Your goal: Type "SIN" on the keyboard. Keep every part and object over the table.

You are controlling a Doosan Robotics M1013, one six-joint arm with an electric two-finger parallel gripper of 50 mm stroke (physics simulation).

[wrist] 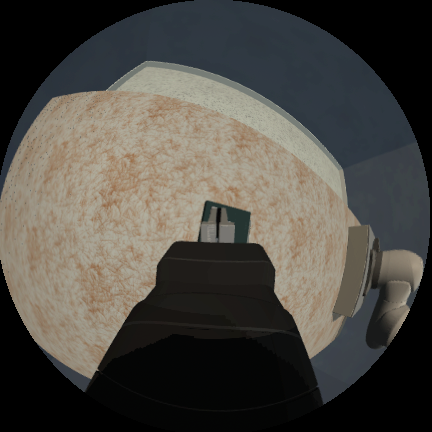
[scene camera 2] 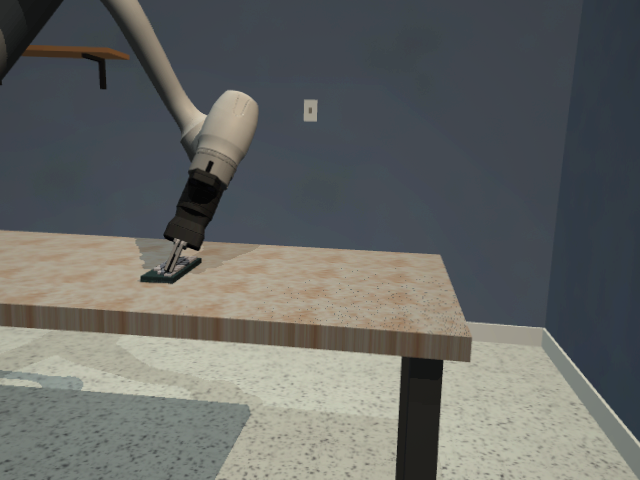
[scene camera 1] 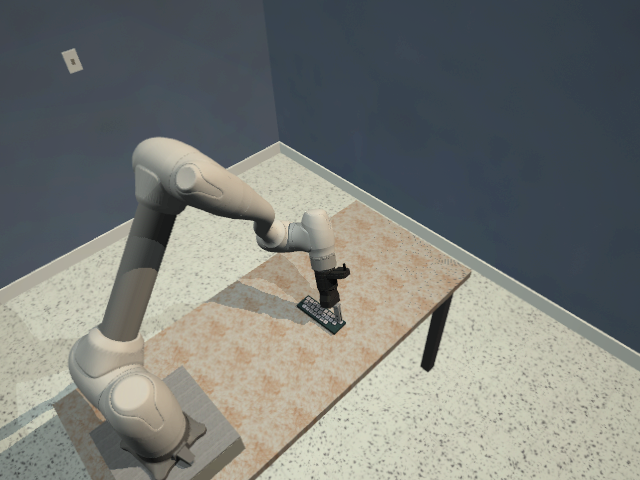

Path:
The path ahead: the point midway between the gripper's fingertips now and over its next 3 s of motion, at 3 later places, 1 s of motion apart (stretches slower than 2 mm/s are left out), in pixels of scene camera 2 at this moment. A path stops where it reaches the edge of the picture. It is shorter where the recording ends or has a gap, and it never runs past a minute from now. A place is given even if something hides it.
My gripper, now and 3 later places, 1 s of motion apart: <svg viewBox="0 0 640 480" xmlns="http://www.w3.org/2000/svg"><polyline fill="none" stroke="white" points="167,271 177,261 177,256 162,258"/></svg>

